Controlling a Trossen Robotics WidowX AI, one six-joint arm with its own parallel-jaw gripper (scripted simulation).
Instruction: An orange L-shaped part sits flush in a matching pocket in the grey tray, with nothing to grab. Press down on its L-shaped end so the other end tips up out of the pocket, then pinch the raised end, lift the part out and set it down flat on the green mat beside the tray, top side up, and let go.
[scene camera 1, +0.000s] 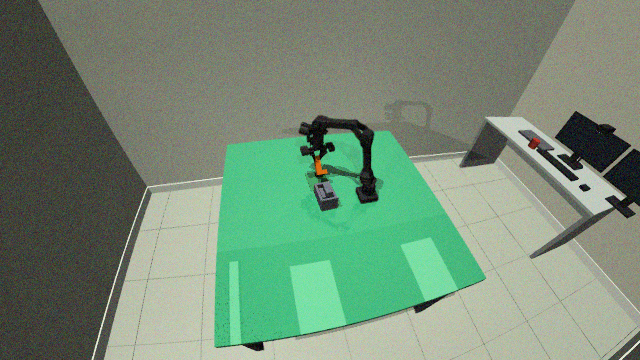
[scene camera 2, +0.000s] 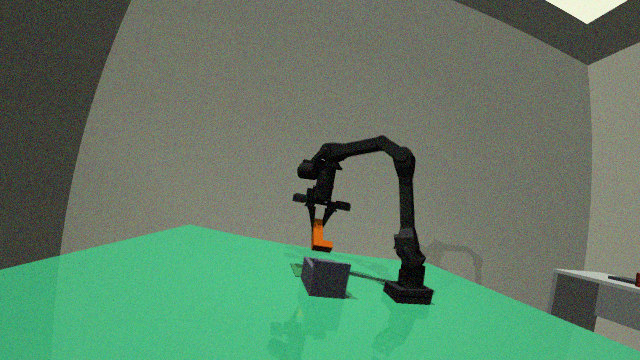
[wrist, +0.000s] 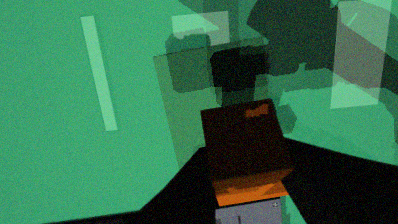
Observation:
The gripper (scene camera 2: 316, 227) carries an orange L-shaped part.
The gripper is seen too in the wrist view (wrist: 238, 149).

